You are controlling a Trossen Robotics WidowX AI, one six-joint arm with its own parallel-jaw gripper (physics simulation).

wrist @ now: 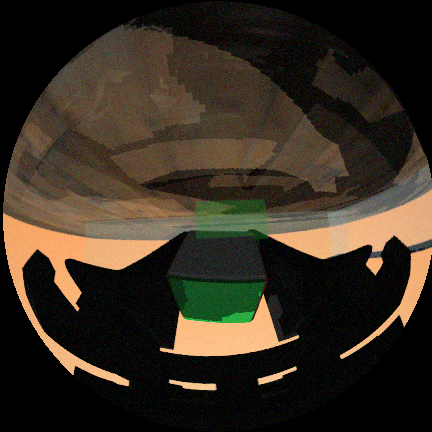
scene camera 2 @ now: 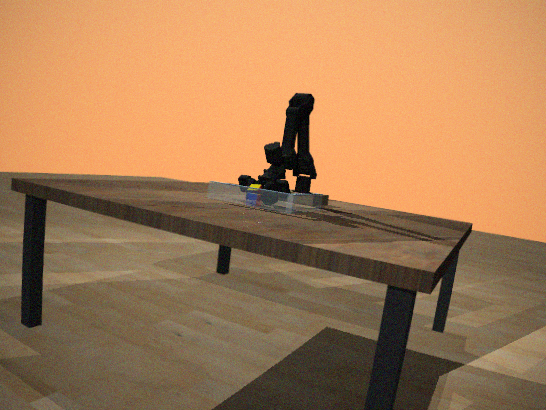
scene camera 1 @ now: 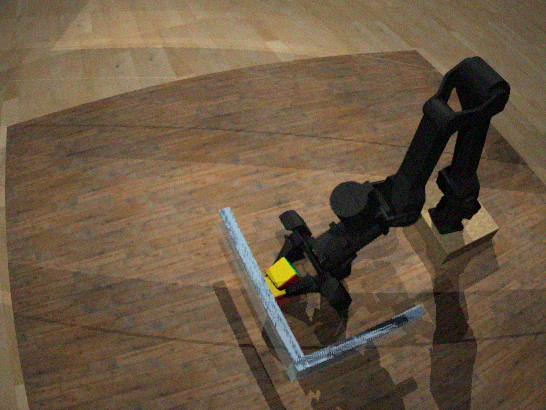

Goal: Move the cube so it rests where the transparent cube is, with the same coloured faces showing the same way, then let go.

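Where they show: gripper, between the fingertips: (wrist: 218, 236) (scene camera 1: 272, 288); arm's base, origin of its link: (scene camera 2: 302, 192) (scene camera 1: 445, 219).
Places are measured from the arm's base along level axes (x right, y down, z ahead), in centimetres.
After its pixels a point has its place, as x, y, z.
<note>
My gripper (scene camera 1: 286, 276) (wrist: 218, 236) {-5.6, 2.3, 37.8} is shut on the solid cube (scene camera 1: 282, 272) {-5.3, -2.0, 36.5} (wrist: 220, 300) {-4.6, -0.7, 33.8}. In scene camera 1 the cube's yellow face is up, with red at its lower right and a thin green edge towards the arm. It looks raised and slightly tilted. The transparent cube (scene camera 1: 274, 289) (wrist: 230, 215) is just beyond and below it, close against the long wall, with yellow up and red at its lower right. The held cube partly covers it in scene camera 1. In scene camera 2 the cubes overlap at the wall, so their gap cannot be told.
A long pale see-through wall (scene camera 1: 244, 250) {0.0, -1.9, 41.5} (scene camera 2: 225, 191) {1.9, 0.8, 42.9} stands right beside the transparent cube. A shorter wall (scene camera 1: 362, 337) {-19.6, -1.8, 27.5} meets it at a corner and runs back towards the arm's side. The arm's base stands on a light block (scene camera 1: 475, 232) {-4.5, 0.0, -5.9} on the wooden table (scene camera 1: 125, 200) {19.3, 4.2, 61.2} (scene camera 2: 325, 245) {-55.2, 4.2, 73.1}.
</note>
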